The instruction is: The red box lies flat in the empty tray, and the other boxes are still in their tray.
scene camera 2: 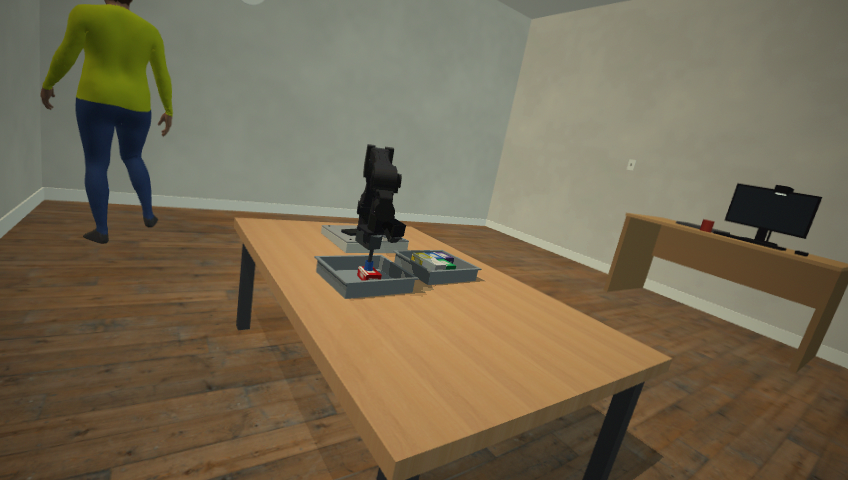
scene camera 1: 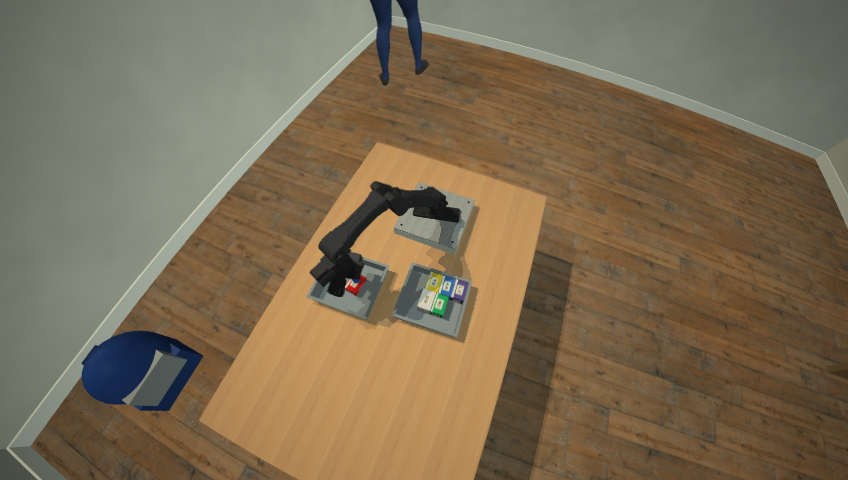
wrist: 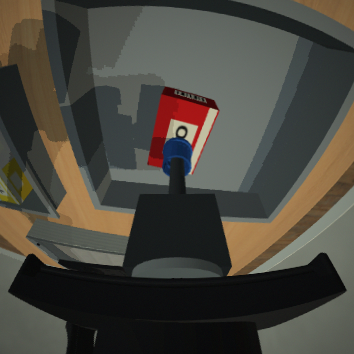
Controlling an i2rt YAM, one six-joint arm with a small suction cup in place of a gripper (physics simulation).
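Where they show: hand at its tool point: (scene camera 2: 367,270) (wrist: 176,149); arm's base at its link origin: (scene camera 1: 436,212) (wrist: 92,266).
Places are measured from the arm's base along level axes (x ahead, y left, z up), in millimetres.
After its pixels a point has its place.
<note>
The red box (scene camera 1: 355,286) @[x 391, y -250, z -11 mm] (scene camera 2: 369,273) @[x 395, y -274, z -12 mm] (wrist: 175,112) @[x 402, y -255, z -12 mm] lies flat on the floor of the left grey tray (scene camera 1: 354,310) @[x 475, y -235, z -42 mm] (scene camera 2: 367,290) @[x 477, y -341, z -26 mm] (wrist: 246,88) @[x 416, y -325, z -43 mm]. My suction cup (scene camera 2: 370,264) (wrist: 177,154) is blue and stands straight down over the near end of the box, at or just above its top face. I cannot tell whether it touches. The right grey tray (scene camera 1: 410,292) @[x 362, y -42, z -42 mm] (scene camera 2: 441,276) @[x 478, y -26, z -18 mm] holds the other boxes side by side: yellow (scene camera 1: 434,281) @[x 315, y 43, z -1 mm] (wrist: 12,179) @[x 321, y 15, z -17 mm], blue (scene camera 1: 448,285) @[x 320, y 98, z -2 mm], purple (scene camera 1: 460,290) @[x 332, y 146, z -1 mm], white (scene camera 1: 426,299) @[x 393, y 25, z 2 mm] and green (scene camera 1: 439,305) @[x 405, y 76, z -3 mm].
The trays stand on a wooden table (scene camera 1: 367,388) @[x 733, y -118, z -46 mm] (scene camera 2: 462,358) @[x 835, y -341, z -46 mm]. The arm's grey base plate (scene camera 1: 451,230) @[x 79, y 76, z 5 mm] (scene camera 2: 337,235) @[x 12, y -143, z -6 mm] is behind them. A person (scene camera 1: 396,35) (scene camera 2: 111,90) walks at the far wall. A blue seat (scene camera 1: 134,370) is by the left wall, a desk (scene camera 2: 731,256) with a monitor (scene camera 2: 772,210) at the right.
</note>
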